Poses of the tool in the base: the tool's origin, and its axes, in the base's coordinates. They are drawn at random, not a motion.
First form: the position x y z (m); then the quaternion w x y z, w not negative.
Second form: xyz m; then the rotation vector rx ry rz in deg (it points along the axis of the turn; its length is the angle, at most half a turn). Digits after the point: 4 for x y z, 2 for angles.
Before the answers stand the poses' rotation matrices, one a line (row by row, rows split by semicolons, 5 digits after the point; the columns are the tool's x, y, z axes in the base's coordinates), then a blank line. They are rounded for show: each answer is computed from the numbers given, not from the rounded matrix.
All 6 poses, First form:
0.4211 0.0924 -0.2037 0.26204 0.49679 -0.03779 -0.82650
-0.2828 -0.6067 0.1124 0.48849 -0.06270 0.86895 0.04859
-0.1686 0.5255 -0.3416 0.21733 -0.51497 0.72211 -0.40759
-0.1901 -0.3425 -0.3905 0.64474 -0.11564 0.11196 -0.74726
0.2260 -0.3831 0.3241 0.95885 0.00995 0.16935 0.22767
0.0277 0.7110 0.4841 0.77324 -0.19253 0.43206 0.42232
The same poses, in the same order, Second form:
-0.36907 0.39561 -0.84100; -0.47070 -0.85981 -0.19789; -0.80139 0.32283 0.50354
-0.51489 -0.15644 0.84286; -0.06150 0.98742 0.14570; -0.85505 0.02319 -0.51803
-0.37515 -0.56657 0.73367; -0.92089 0.13735 -0.36481; 0.10592 -0.81249 -0.57328
-0.14187 0.93769 0.31720; -0.98948 -0.14355 -0.01821; 0.02846 -0.31644 0.94818
0.83897 -0.43323 0.32929; 0.43997 0.89614 0.05803; -0.32023 0.09619 0.94244
0.26994 -0.81948 0.50555; 0.48674 0.56916 0.66268; -0.83079 0.06719 0.55251

0.4211 0.0924 -0.2037 77.02 -5.86 -128.14
-0.2828 -0.6067 0.1124 -8.73 121.01 6.77
-0.1686 0.5255 -0.3416 -81.72 114.59 -64.68
-0.1901 -0.3425 -0.3905 -15.08 14.60 -97.47
0.2260 -0.3831 0.3241 1.16 19.68 26.45
0.0277 0.7110 0.4841 -23.90 53.63 52.42

